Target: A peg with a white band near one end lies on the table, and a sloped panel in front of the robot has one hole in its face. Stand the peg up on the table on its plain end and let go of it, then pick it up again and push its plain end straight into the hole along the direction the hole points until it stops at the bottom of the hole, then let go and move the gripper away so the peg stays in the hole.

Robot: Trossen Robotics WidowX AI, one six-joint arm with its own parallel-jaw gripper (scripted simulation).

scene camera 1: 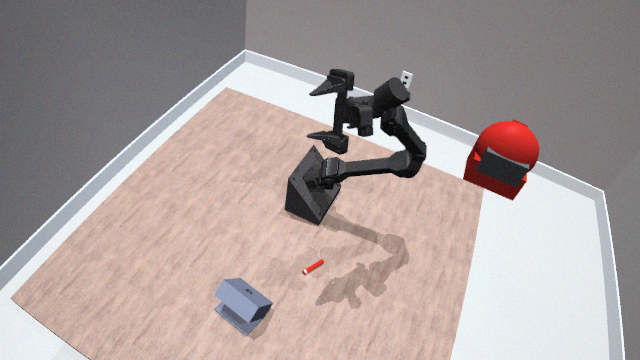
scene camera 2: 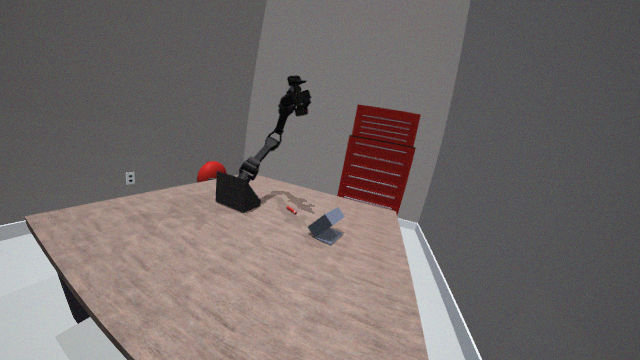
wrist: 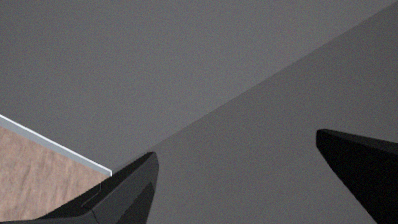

My gripper (scene camera 1: 308,116) is open, with nothing in its grasp. Further things: a sloped panel (scene camera 1: 232,292).
My gripper also shows in the wrist view (wrist: 234,148).
